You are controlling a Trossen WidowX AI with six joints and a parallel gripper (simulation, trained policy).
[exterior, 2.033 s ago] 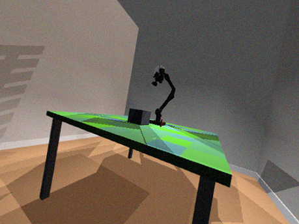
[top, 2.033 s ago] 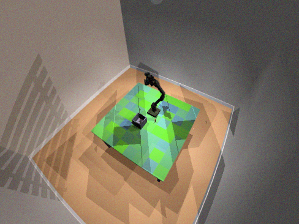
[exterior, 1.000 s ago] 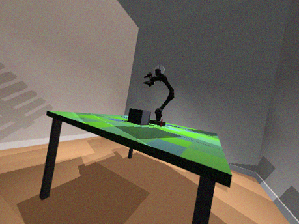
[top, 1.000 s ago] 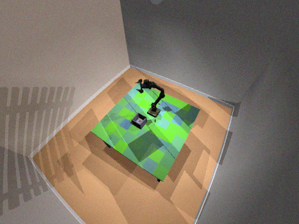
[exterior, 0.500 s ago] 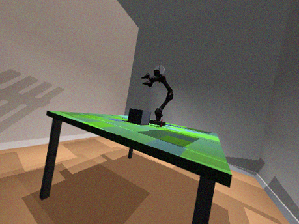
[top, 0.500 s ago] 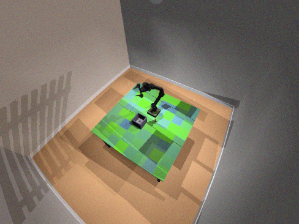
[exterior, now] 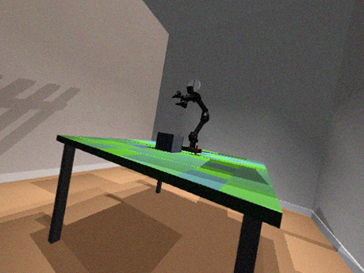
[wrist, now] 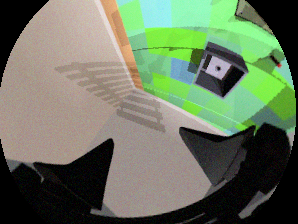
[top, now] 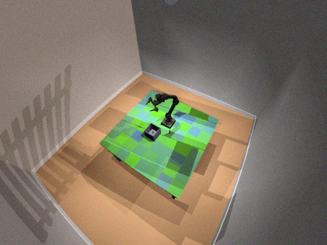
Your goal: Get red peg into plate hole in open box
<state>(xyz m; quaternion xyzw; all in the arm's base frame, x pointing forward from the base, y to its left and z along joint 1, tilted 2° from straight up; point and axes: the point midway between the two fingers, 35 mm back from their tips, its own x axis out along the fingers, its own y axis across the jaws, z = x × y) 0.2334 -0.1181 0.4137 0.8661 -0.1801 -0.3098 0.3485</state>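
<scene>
The red peg lies 90 mm behind my gripper tip, 270 mm to the left of it and 400 mm below it.
</scene>
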